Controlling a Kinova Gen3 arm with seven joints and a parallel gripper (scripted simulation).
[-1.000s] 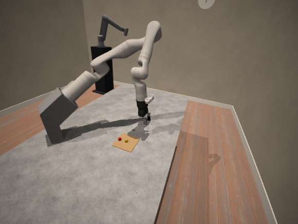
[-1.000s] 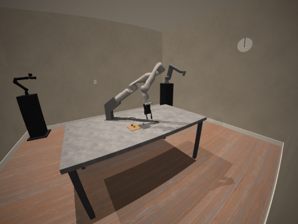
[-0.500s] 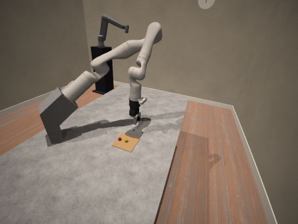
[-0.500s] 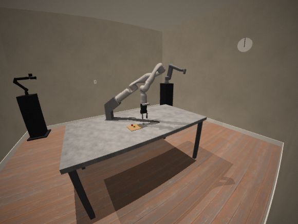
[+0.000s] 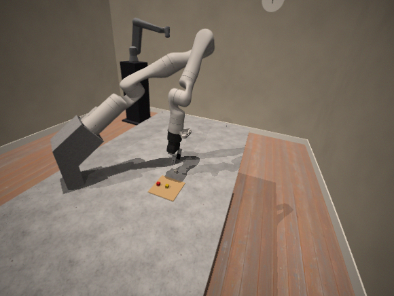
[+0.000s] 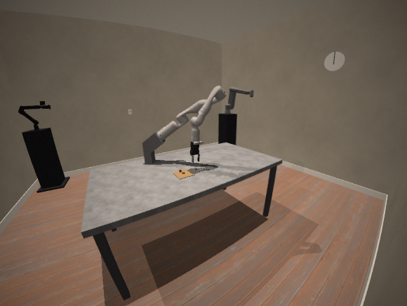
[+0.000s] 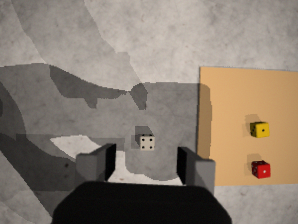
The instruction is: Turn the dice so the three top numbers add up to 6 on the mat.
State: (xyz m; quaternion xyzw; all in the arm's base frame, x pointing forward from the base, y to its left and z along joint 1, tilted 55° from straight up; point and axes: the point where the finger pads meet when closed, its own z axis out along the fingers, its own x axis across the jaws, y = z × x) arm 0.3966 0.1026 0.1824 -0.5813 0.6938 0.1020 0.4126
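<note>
The white die lies 90 mm below my hand. Round my hand: tan mat 130 mm to the right, 90 mm below, 20 mm ahead; red die 140 mm to the right, 80 mm below, 20 mm behind; yellow die 130 mm to the right, 80 mm below, 20 mm ahead.
</note>
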